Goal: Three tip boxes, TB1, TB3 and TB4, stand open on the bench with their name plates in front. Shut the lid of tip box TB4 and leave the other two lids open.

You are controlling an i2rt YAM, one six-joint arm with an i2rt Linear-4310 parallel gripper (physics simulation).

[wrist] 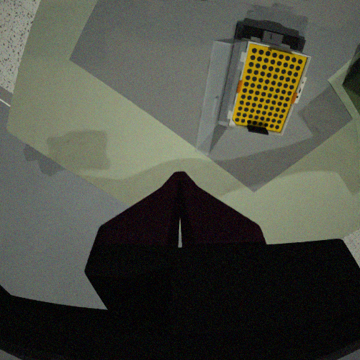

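A tip box [269,90], TB4 by its place, stands at the upper right of the wrist view, with a yellow rack of dark holes on top. Its translucent lid [209,100] stands open along the box's left side, seen nearly edge-on. A small white piece with dark marks [301,89] sits at the box's right side, too oblique to read. My gripper [179,180] is shut and empty, below and left of the box in the view, apart from the lid. TB1 and TB3 do not show.
A dark green object [354,80] shows at the right edge. A pale green band [60,95] borders the grey surface [150,65] under the box. Speckled floor [15,40] shows at the upper left. Shadows lie left and right of the gripper.
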